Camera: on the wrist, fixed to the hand. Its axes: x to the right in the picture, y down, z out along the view.
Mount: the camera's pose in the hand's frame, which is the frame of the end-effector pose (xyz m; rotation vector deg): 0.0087 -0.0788 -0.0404 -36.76 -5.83 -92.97
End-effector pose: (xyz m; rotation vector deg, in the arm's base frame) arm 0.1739 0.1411 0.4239 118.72 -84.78 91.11
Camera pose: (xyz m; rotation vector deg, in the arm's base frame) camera 0.2061 0.2007 0.4817 106.03 3.03 16.03
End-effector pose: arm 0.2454 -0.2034 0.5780 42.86 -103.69 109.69
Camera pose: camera 0.2832 -0.1574 0.6442 78.61 -55.27 13.33
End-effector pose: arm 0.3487 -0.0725 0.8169 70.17 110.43 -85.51
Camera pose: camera 0.2864 -0.0351 0.8683 49.60 -152.58 53.48
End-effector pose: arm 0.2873 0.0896 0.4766 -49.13 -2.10 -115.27
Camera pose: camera 0.2020 0.1148 0.4744 55.26 7.00 122.58
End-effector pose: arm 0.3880 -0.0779 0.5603 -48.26 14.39 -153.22
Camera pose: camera 0.3378 -0.0048 0.5527 44.37 -13.44 88.72
